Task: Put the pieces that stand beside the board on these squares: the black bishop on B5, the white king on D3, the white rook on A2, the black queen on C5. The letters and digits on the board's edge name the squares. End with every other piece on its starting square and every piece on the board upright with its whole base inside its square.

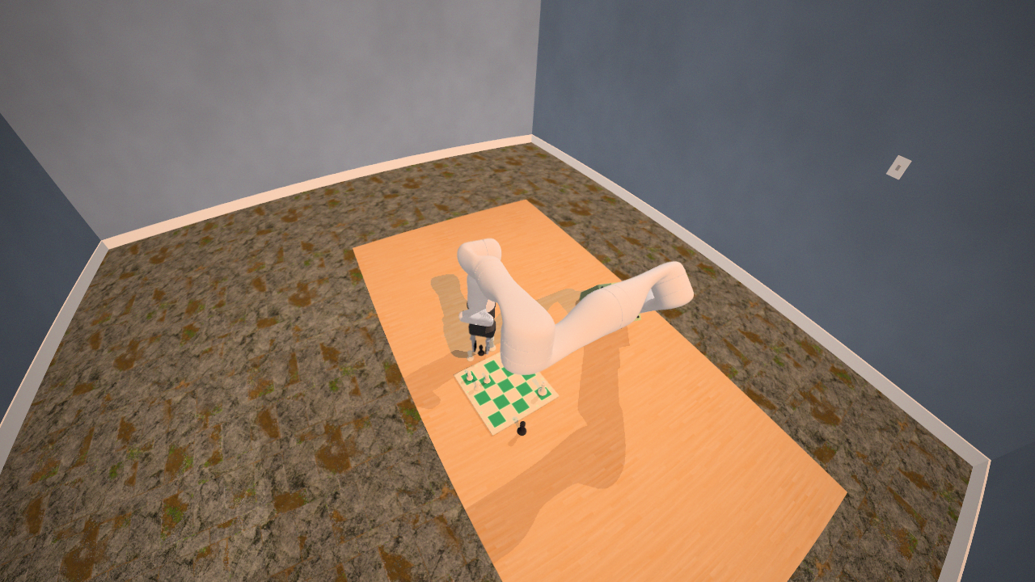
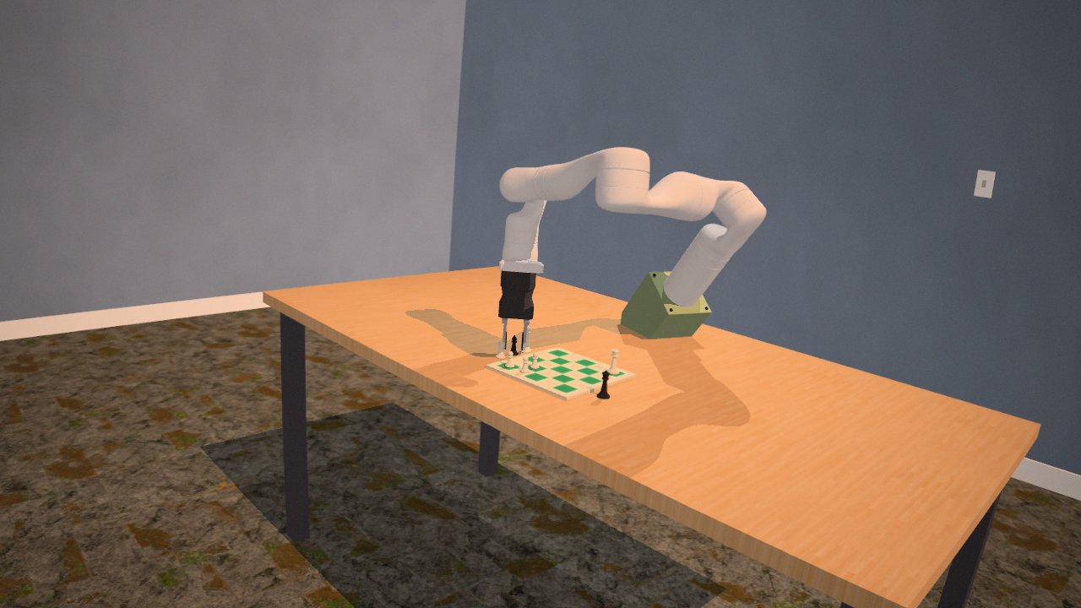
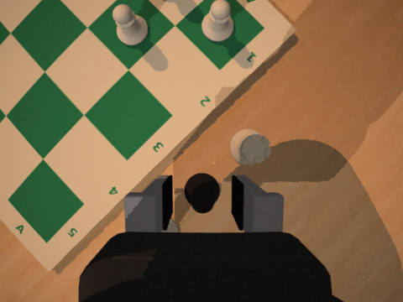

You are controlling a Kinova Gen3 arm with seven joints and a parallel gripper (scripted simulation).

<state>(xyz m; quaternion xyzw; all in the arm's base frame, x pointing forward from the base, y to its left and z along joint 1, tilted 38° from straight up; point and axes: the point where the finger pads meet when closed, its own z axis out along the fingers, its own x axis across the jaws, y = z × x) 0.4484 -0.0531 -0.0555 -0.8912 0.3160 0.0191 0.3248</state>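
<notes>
Right now the black bishop is 1 cm below my hand. Also, from my hand: white king (4 cm behind, 1 cm to the right); then chessboard (2 cm behind, 14 cm to the left, 3 cm below); then white rook (4 cm ahead, 1 cm to the left, 1 cm below).
</notes>
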